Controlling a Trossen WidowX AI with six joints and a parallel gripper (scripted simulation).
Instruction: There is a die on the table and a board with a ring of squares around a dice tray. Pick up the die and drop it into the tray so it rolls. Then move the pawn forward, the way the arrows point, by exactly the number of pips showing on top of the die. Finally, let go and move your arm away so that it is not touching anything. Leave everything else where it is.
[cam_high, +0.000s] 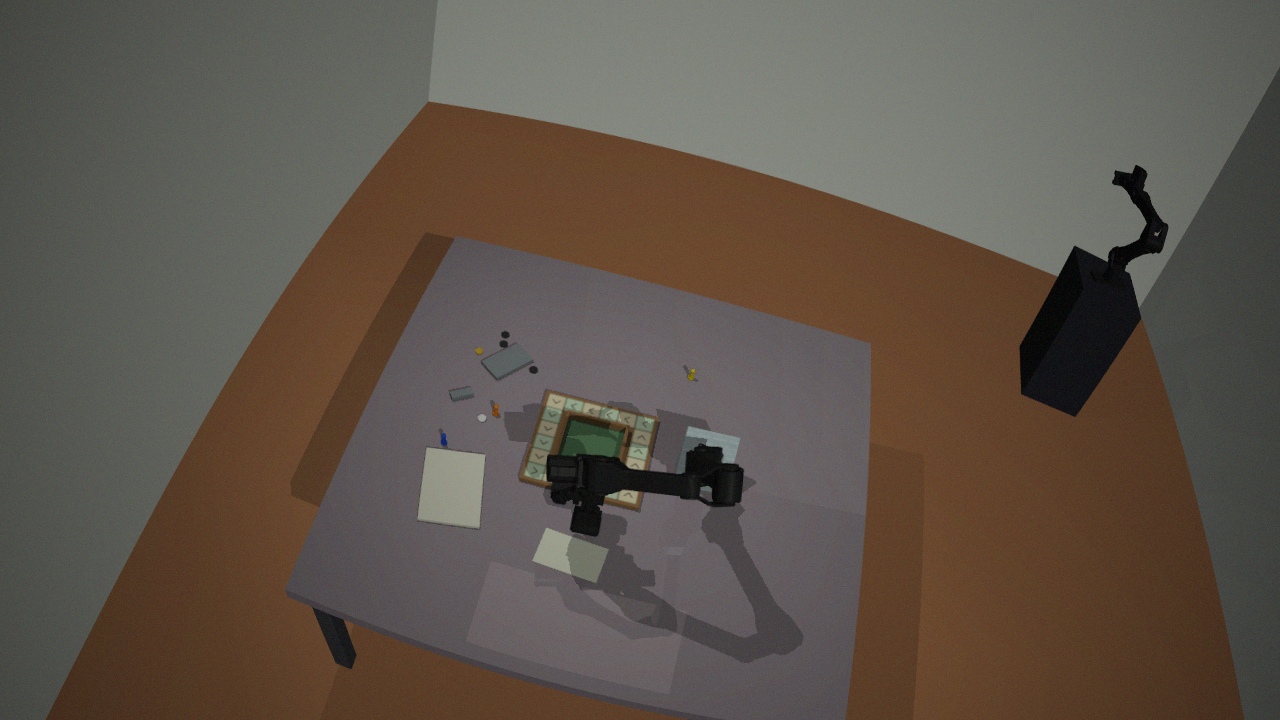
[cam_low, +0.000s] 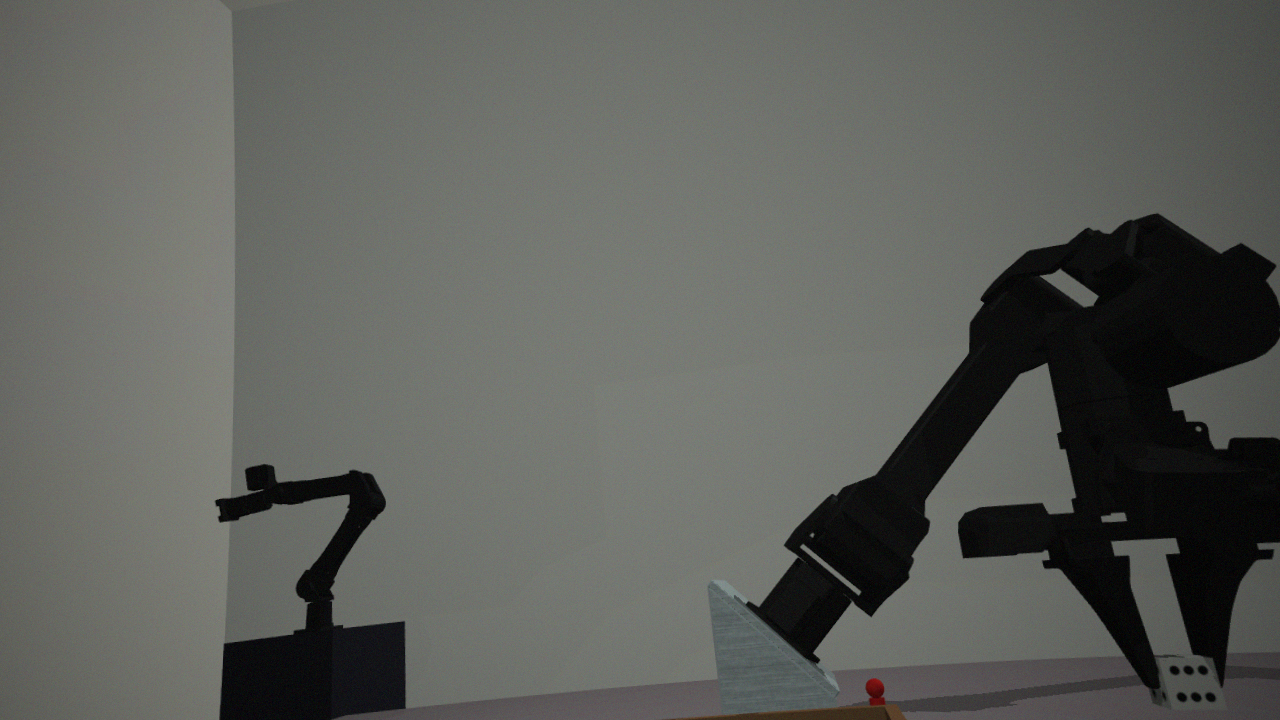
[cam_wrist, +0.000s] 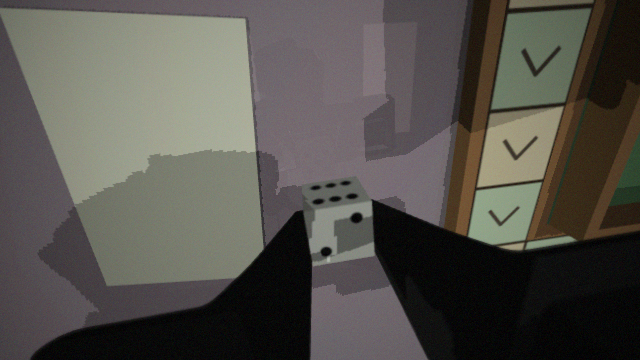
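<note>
Now: the red pawn 6 cm behind my gripper tip, 17 cm to the right of it and 1 cm below it. Round my gripper tip: green dice tray: 6 cm ahead, 22 cm to the right, 4 cm below; white die: right at my gripper tip; grey block: 36 cm ahead, 39 cm to the right, 4 cm below.
</note>
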